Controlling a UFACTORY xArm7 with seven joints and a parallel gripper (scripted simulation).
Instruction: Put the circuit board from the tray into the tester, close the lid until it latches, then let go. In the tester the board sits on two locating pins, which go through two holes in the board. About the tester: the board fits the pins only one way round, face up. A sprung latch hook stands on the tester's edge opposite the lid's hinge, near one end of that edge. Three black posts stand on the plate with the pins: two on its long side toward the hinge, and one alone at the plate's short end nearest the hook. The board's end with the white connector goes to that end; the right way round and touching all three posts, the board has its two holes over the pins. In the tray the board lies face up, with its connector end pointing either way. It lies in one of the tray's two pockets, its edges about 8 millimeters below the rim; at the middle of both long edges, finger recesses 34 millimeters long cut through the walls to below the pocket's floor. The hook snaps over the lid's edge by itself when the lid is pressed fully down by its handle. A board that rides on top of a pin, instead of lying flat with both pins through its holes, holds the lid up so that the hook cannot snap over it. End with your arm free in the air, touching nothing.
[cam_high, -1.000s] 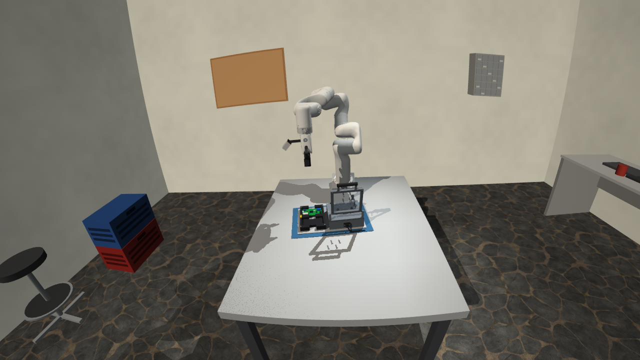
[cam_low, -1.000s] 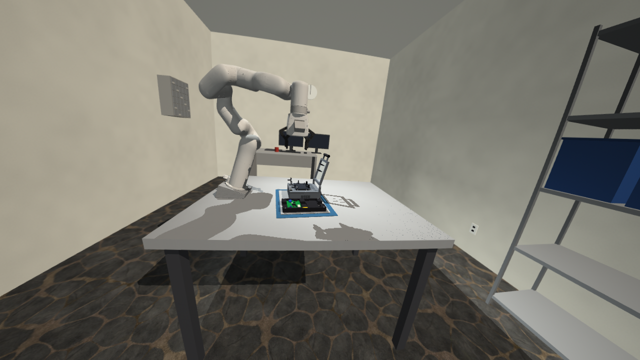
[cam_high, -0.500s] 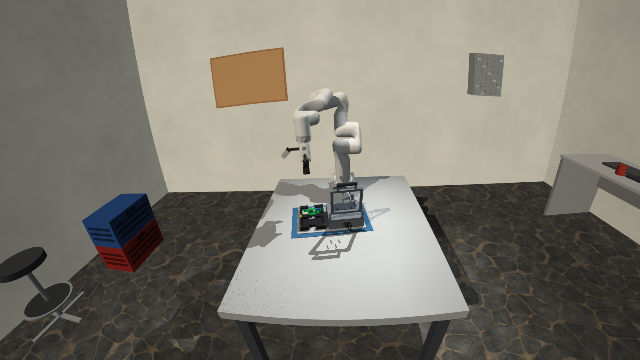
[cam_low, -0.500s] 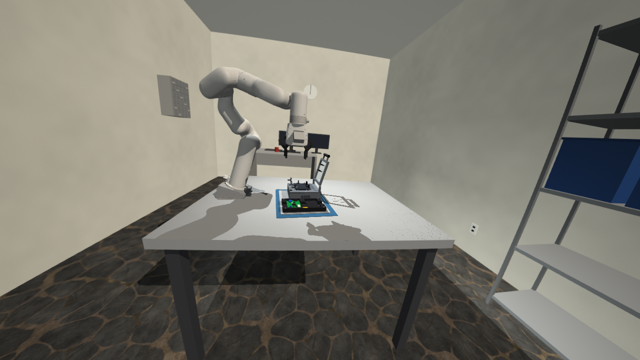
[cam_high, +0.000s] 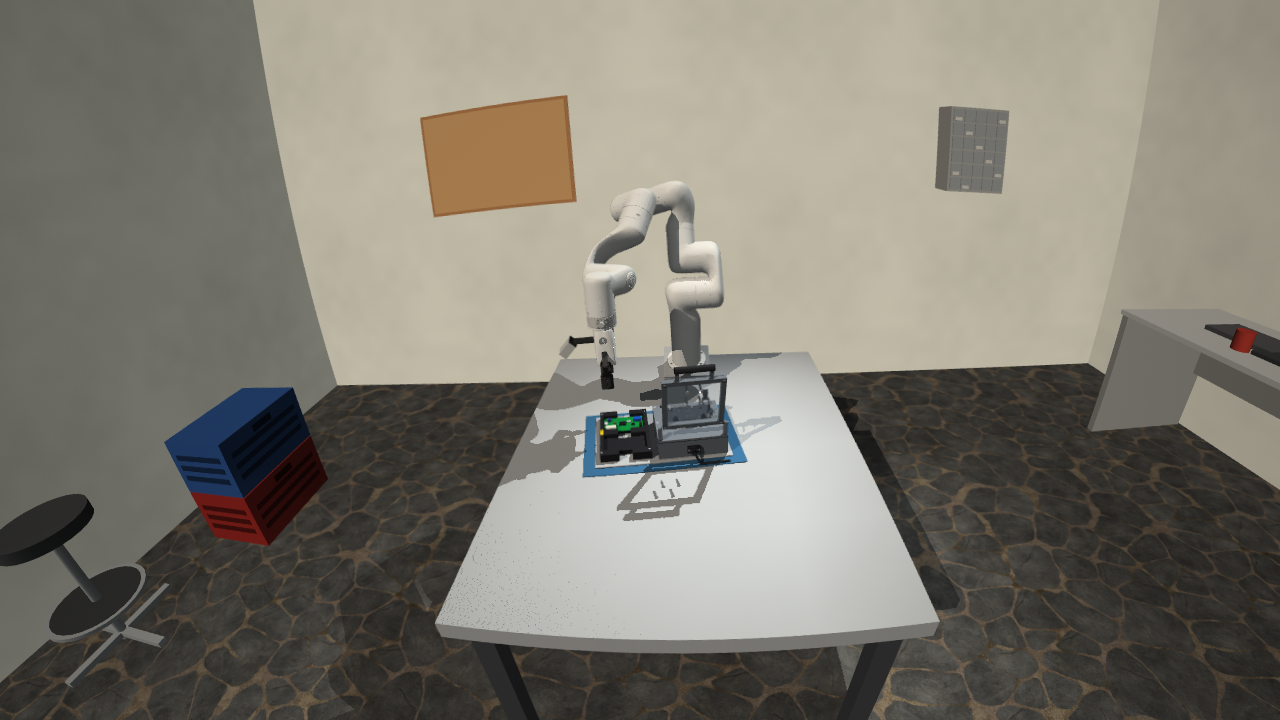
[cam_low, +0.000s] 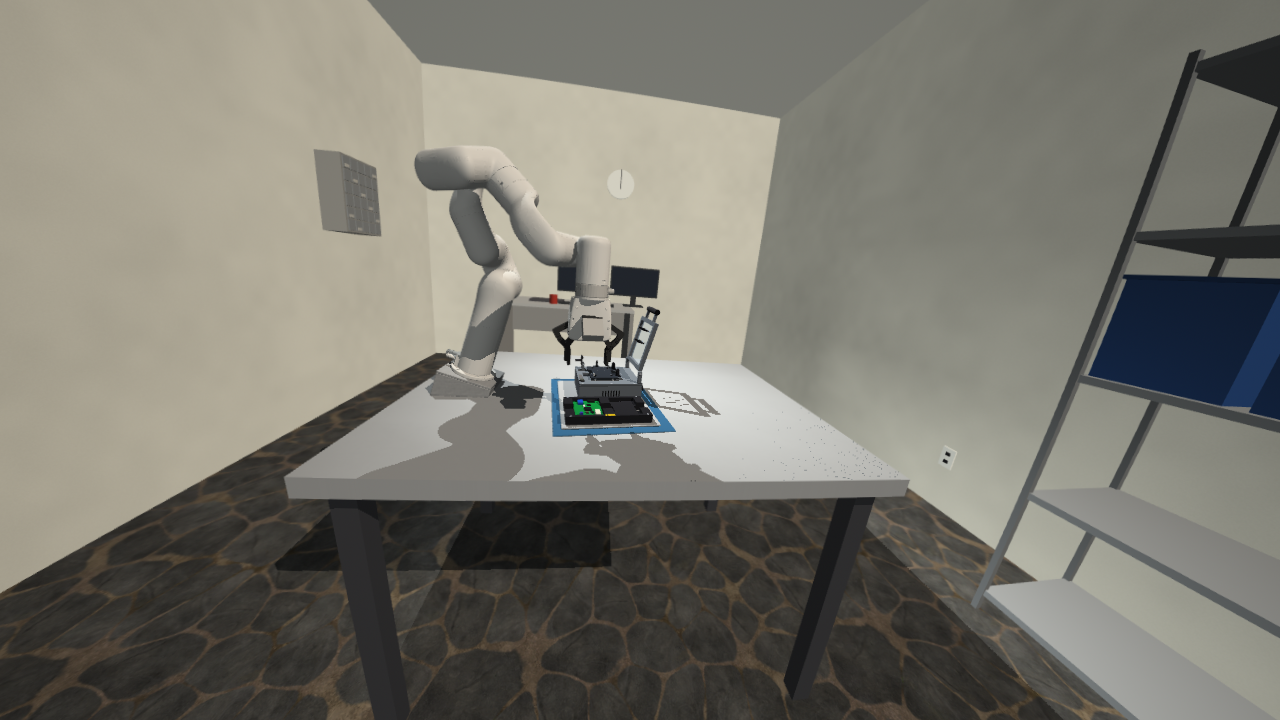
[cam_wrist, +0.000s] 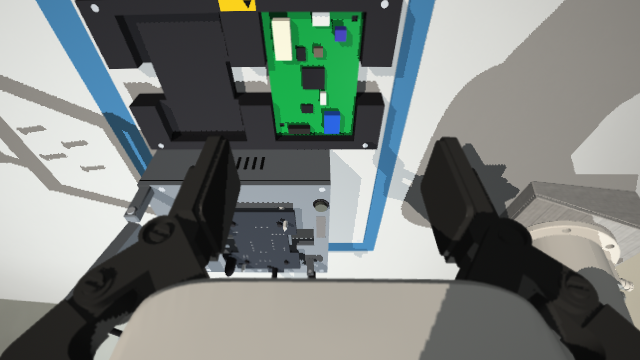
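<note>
My hand is 3 cm to the right of the green circuit board and 14 cm above it. Round my hand: lid (15 cm ahead, 24 cm to the left, 2 cm above); tester plate (3 cm ahead, 22 cm to the left, 9 cm below); black latch hook (4 cm behind, 26 cm to the left, 7 cm below).
</note>
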